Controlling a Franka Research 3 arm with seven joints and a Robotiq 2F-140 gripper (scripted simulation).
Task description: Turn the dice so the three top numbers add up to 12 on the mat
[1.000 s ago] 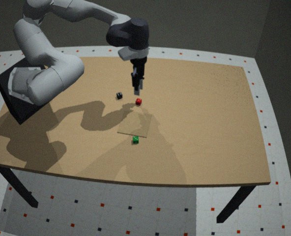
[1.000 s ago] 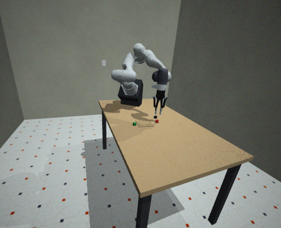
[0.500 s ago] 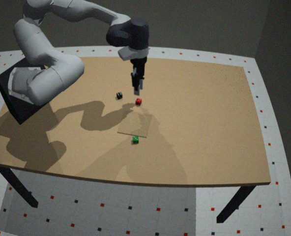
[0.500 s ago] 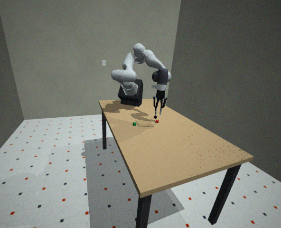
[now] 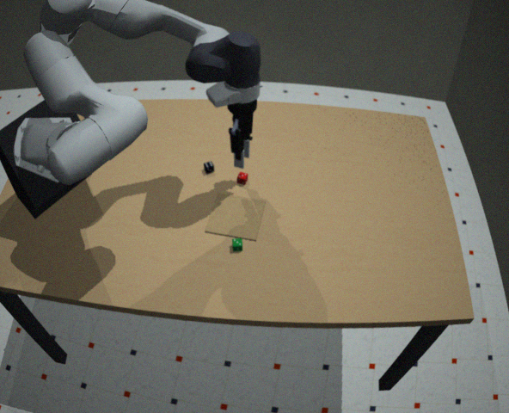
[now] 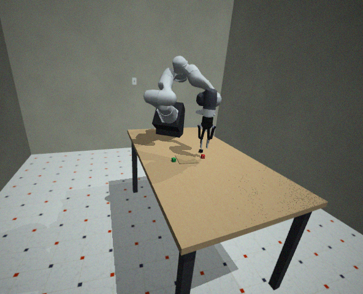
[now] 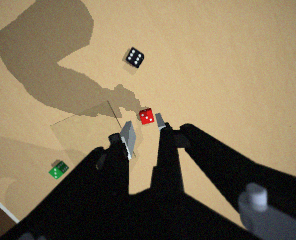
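Now: hand 10 cm above the red die. Also, from my hand: tan mat: 6 cm behind, 12 cm to the right, 11 cm below; then black die: 8 cm behind, 8 cm to the left, 10 cm below; then green die: 9 cm behind, 22 cm to the right, 10 cm below.
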